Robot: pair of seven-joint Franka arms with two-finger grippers.
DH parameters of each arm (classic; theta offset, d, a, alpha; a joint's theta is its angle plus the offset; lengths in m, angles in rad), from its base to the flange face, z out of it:
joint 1: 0 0.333 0 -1.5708
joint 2: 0 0 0 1.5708
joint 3: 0 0.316 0.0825 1.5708
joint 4: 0 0 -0.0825 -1.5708
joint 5: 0 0.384 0 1.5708
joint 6: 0 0 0.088 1.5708
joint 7: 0 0.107 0 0
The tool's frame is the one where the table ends.
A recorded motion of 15 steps. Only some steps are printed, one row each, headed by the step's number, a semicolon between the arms.
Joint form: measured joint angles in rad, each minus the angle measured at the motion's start. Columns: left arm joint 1, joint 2, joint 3, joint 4, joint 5, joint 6, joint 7; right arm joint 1, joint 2, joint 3, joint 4, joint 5, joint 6, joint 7.
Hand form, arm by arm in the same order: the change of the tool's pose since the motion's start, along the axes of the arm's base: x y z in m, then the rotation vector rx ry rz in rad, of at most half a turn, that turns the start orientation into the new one. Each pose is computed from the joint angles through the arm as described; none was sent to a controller.
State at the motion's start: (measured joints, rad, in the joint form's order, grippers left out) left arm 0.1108 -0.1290 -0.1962 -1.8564 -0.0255 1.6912 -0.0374; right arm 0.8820 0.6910 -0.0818 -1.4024 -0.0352 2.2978 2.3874
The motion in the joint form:
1: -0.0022 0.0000 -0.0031 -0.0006 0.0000 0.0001 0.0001; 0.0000 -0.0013 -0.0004 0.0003 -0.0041 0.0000 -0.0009
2: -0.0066 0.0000 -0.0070 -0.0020 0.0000 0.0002 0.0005; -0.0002 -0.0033 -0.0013 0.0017 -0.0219 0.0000 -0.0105
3: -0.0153 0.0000 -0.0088 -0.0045 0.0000 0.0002 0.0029; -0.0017 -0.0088 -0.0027 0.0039 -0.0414 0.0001 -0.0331
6: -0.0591 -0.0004 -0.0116 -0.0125 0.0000 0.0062 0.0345; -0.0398 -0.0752 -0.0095 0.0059 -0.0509 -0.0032 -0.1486
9: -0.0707 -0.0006 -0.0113 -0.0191 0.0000 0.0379 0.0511; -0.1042 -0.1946 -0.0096 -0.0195 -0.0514 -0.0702 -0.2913
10: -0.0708 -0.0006 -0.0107 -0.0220 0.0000 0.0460 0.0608; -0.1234 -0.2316 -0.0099 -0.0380 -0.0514 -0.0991 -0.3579
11: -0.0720 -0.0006 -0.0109 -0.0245 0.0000 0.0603 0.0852; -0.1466 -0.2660 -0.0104 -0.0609 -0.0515 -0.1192 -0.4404
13: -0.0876 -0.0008 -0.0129 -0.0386 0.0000 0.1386 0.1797; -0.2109 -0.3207 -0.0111 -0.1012 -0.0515 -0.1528 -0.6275
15: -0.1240 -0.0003 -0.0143 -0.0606 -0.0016 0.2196 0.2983; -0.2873 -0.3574 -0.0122 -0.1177 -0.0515 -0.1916 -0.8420
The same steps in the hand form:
1: -0.0003 -0.0028 -0.0003 0.0004 0.0005 -0.0054; 0.0003 -0.0002 0.0011 -0.0016 -0.0038 0.0026
2: -0.0009 -0.0071 -0.0010 0.0010 0.0019 -0.0140; 0.0012 -0.0006 0.0034 -0.0123 -0.0184 0.0200
3: -0.0017 -0.0125 -0.0022 0.0014 0.0044 -0.0268; 0.0033 -0.0018 0.0086 -0.0239 -0.0382 0.0490
6: -0.0054 -0.0364 -0.0054 0.0009 0.0062 -0.1048; 0.0257 -0.0257 0.0590 -0.0130 -0.1021 0.1196
9: -0.0037 -0.0425 -0.0058 -0.0022 -0.0190 -0.1325; 0.0458 -0.0750 0.1265 -0.0307 -0.1334 0.1817
10: -0.0030 -0.0423 -0.0064 -0.0030 -0.0241 -0.1417; 0.0486 -0.0924 0.1405 -0.0529 -0.1297 0.2227
11: -0.0019 -0.0432 -0.0064 -0.0045 -0.0358 -0.1674; 0.0529 -0.1120 0.1512 -0.0776 -0.1280 0.2758
13: 0.0031 -0.0533 -0.0060 -0.0089 -0.0999 -0.2792; 0.0682 -0.1594 0.1654 -0.1322 -0.1203 0.3880
15: 0.0046 -0.0739 -0.0092 -0.0106 -0.1585 -0.4344; 0.0875 -0.2117 0.1780 -0.1905 -0.1091 0.5159

